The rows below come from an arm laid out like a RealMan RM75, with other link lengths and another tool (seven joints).
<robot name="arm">
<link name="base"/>
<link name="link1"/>
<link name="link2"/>
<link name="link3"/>
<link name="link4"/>
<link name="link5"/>
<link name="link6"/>
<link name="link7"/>
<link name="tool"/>
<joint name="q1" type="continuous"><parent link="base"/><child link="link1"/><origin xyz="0 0 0.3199" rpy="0 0 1.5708"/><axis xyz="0 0 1"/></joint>
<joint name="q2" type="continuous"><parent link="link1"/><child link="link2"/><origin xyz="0 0 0" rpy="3.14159 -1.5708 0"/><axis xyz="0 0 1"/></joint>
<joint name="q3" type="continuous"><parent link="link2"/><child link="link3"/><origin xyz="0.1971 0 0" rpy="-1.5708 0 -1.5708"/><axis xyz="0 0 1"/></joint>
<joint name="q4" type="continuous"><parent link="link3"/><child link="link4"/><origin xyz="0 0 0" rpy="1.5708 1.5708 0"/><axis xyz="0 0 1"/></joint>
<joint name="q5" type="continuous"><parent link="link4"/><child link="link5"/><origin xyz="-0.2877 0 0" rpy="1.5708 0 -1.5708"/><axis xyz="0 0 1"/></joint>
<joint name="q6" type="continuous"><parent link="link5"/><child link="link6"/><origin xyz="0 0 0" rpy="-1.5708 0 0"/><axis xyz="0 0 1"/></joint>
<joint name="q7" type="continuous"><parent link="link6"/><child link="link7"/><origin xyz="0 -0.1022 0" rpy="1.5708 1.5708 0"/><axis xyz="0 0 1"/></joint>
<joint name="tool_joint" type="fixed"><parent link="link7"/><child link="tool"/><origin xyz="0.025 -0.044 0.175" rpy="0 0.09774 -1.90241"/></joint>
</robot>
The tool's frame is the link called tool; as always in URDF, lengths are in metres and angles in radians. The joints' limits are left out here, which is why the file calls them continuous.
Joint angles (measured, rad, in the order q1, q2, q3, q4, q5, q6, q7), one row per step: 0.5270 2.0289 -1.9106 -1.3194 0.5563 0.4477 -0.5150; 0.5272 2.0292 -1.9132 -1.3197 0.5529 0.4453 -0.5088; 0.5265 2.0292 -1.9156 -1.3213 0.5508 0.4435 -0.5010; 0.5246 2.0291 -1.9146 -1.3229 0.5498 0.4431 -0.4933; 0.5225 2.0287 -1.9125 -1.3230 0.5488 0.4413 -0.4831; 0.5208 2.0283 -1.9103 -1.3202 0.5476 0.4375 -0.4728; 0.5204 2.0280 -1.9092 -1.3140 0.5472 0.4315 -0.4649; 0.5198 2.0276 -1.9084 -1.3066 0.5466 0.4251 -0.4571; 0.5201 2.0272 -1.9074 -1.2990 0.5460 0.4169 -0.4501; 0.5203 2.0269 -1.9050 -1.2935 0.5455 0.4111 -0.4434; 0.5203 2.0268 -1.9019 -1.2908 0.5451 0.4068 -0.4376; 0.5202 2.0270 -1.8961 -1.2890 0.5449 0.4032 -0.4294; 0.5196 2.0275 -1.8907 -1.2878 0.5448 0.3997 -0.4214; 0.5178 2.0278 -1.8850 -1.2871 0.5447 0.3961 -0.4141; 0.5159 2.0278 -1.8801 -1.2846 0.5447 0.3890 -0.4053; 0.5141 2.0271 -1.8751 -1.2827 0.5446 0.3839 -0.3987; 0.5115 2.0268 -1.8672 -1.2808 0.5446 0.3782 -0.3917
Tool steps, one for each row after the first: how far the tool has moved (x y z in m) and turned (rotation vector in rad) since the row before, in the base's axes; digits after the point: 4 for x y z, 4 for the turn. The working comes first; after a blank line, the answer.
Tool pose at each row, in the base's axes (x y z in m, rotation vector in rad; the steps are taken from these numbers as rounded here): -0.0160 0.5496 -0.0463 0.3102 -2.7896 -1.2019; -0.0167 0.5492 -0.0468 0.3087 -2.7875 -1.2020; -0.0173 0.5488 -0.0469 0.3030 -2.7845 -1.2014; -0.0168 0.5493 -0.0459 0.2913 -2.7813 -1.2032; -0.0154 0.5505 -0.0442 0.2743 -2.7770 -1.2073; -0.0131 0.5520 -0.0427 0.2564 -2.7728 -1.2129; -0.0104 0.5536 -0.0419 0.2417 -2.7698 -1.2181; -0.0070 0.5552 -0.0414 0.2267 -2.7677 -1.2235; -0.0043 0.5570 -0.0405 0.2145 -2.7635 -1.2302; -0.0022 0.5588 -0.0391 0.2020 -2.7590 -1.2366; -0.0011 0.5603 -0.0373 0.1914 -2.7534 -1.2426; -0.0001 0.5625 -0.0343 0.1752 -2.7450 -1.2503; 0.0008 0.5644 -0.0314 0.1592 -2.7364 -1.2572; 0.0022 0.5664 -0.0283 0.1430 -2.7278 -1.2650; 0.0039 0.5686 -0.0250 0.1255 -2.7171 -1.2741; 0.0059 0.5707 -0.0219 0.1113 -2.7088 -1.2829; 0.0084 0.5735 -0.0174 0.0932 -2.6978 -1.2949

-0.0007 -0.0004 -0.0005 0.0004 0.0023 0.0000; -0.0006 -0.0004 -0.0001 -0.0001 0.0047 -0.0018; 0.0005 0.0005 0.0010 0.0012 0.0062 -0.0056; 0.0014 0.0012 0.0017 0.0027 0.0082 -0.0086; 0.0023 0.0015 0.0015 0.0036 0.0079 -0.0095; 0.0027 0.0016 0.0008 0.0033 0.0059 -0.0081; 0.0034 0.0016 0.0005 0.0032 0.0051 -0.0087; 0.0027 0.0018 0.0009 0.0046 0.0055 -0.0066; 0.0021 0.0018 0.0014 0.0044 0.0059 -0.0066; 0.0011 0.0015 0.0018 0.0045 0.0062 -0.0050; 0.0010 0.0022 0.0030 0.0060 0.0098 -0.0075; 0.0009 0.0019 0.0029 0.0055 0.0101 -0.0072; 0.0014 0.0020 0.0031 0.0061 0.0097 -0.0076; 0.0017 0.0022 0.0033 0.0074 0.0114 -0.0079; 0.0020 0.0021 0.0031 0.0068 0.0083 -0.0070; 0.0025 0.0028 0.0045 0.0093 0.0106 -0.0090
